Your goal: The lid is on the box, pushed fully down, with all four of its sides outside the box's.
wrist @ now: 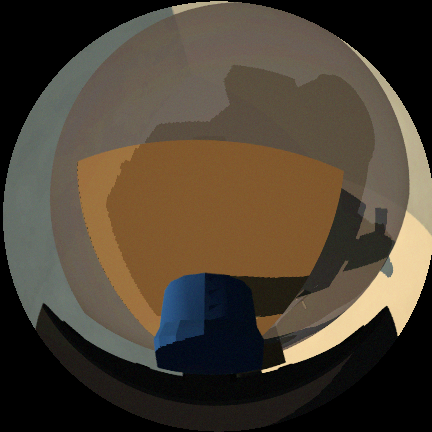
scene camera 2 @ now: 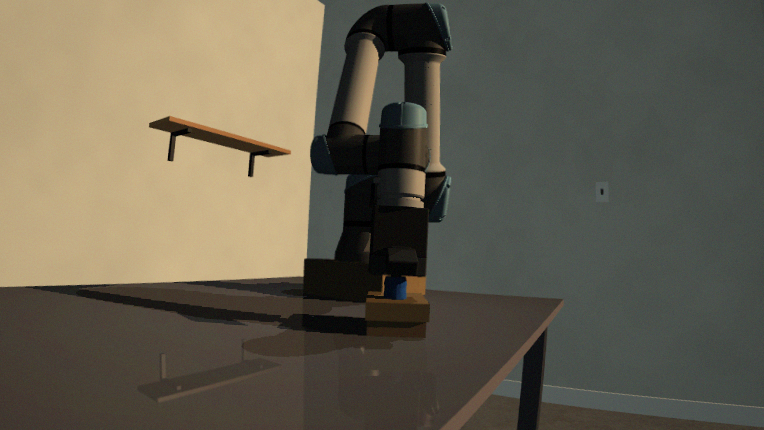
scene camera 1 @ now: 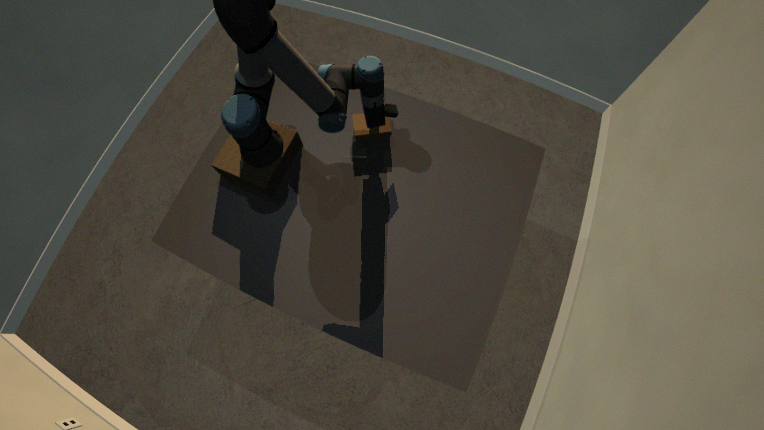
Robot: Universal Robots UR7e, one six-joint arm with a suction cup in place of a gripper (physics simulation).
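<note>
The orange-brown lid lies level over the box. In scene camera 2, a low strip of the box shows below the lid's rim. The lid's right edge stands a little outside the box's right side, and their left edges look nearly in line. The far sides are hidden, and I cannot tell whether the lid is fully down. My gripper, a blue suction cup, is upright with its suction off. It appears to rest on the lid's top, towards one edge. The arm hides the cup in scene camera 1.
The lid and box are on the glossy brown table, near its edge. The arm's base stands on a larger brown block to their left in both scene views. A wooden shelf is on the wall.
</note>
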